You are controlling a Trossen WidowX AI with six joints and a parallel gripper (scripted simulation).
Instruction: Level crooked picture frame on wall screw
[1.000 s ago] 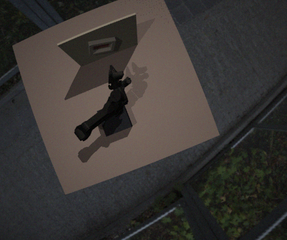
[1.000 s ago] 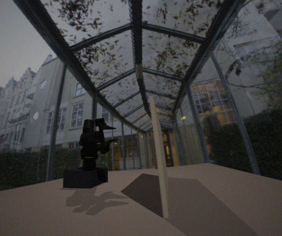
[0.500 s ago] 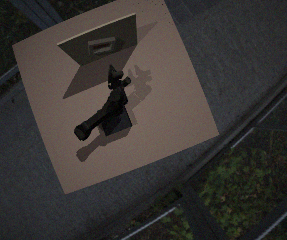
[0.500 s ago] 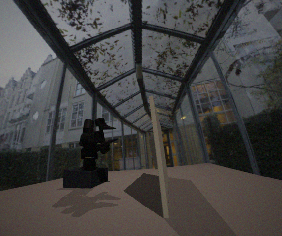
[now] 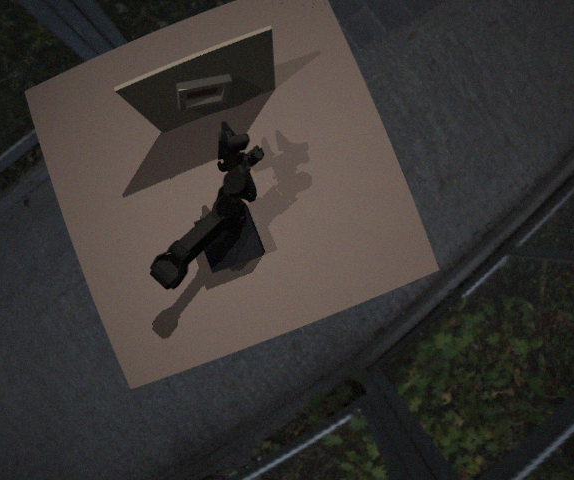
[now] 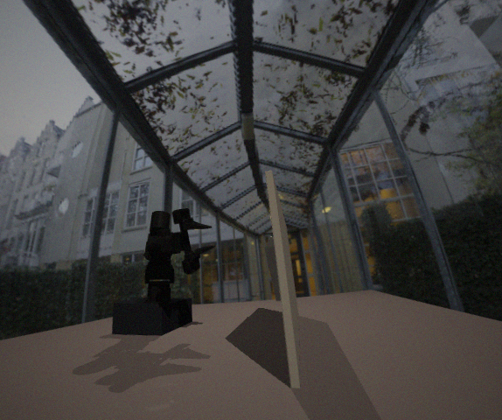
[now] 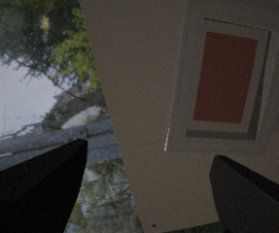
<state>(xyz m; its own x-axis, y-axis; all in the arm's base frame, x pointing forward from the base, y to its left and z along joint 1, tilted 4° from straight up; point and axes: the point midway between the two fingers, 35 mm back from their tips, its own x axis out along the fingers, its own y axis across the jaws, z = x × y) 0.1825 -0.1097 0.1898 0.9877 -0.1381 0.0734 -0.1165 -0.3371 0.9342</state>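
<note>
Right now my gripper tip is 18 cm short of the picture frame and 9 cm above it. Also, from my gripper tip: wall panel 19 cm ahead, 2 cm to the right, 11 cm below.
</note>
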